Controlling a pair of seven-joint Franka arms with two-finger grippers.
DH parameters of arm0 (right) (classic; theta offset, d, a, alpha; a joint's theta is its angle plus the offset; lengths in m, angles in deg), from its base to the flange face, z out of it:
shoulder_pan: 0 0.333 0 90
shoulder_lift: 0 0 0 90
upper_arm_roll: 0 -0.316 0.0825 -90
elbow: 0 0 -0.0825 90
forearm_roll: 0 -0.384 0 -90
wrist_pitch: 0 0 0.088 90
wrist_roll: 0 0.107 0 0
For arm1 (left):
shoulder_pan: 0 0.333 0 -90
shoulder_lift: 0 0 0 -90
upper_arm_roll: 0 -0.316 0.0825 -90
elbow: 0 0 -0.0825 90
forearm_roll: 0 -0.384 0 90
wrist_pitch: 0 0 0.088 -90
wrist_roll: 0 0.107 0 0
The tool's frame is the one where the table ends.
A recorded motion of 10 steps. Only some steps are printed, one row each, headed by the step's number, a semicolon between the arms.
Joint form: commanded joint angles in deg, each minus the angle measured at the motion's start. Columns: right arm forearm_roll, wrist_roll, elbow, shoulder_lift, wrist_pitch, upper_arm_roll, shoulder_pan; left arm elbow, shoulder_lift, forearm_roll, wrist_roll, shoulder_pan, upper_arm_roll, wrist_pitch.
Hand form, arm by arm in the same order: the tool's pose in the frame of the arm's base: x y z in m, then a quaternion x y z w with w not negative. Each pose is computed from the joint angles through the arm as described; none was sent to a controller.
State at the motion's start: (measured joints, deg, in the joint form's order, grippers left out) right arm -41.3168 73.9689 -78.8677 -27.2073 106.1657 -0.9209 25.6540; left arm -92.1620 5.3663 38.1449 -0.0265 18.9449 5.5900 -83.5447
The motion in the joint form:
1: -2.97 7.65 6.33 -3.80 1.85 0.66 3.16; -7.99 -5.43 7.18 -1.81 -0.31 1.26 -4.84
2: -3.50 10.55 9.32 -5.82 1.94 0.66 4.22; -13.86 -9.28 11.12 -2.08 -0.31 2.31 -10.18
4: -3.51 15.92 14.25 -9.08 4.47 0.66 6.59; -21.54 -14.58 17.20 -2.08 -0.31 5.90 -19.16
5: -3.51 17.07 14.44 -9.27 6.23 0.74 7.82; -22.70 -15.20 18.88 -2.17 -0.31 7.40 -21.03
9: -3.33 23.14 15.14 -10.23 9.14 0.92 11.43; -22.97 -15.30 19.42 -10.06 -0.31 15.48 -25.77
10: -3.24 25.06 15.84 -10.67 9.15 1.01 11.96; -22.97 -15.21 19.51 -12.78 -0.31 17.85 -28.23
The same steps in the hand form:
1: 0.6107 0.3982 0.4725 -0.78400 0.50169 0.27872 0.23657; 0.5492 0.0351 0.5724 0.90815 0.13714 -0.06042 0.39090
2: 0.6114 0.4145 0.4731 -0.77465 0.51180 0.28632 0.23663; 0.5378 0.0219 0.5686 0.89628 0.15922 -0.03548 0.41240
4: 0.6110 0.4458 0.4765 -0.75755 0.53332 0.28481 0.24610; 0.5234 -0.0110 0.5638 0.88055 0.18285 0.00634 0.43721
5: 0.6059 0.4579 0.4778 -0.75391 0.53758 0.28136 0.25191; 0.5225 -0.0242 0.5617 0.87661 0.18482 0.01107 0.44416
9: 0.5853 0.4945 0.4748 -0.73548 0.56210 0.28801 0.24529; 0.5226 -0.0945 0.5590 0.87773 0.20582 -0.01517 0.43244
10: 0.5827 0.5003 0.4750 -0.72897 0.57061 0.29139 0.24103; 0.5231 -0.1132 0.5586 0.87645 0.21894 -0.01588 0.42855

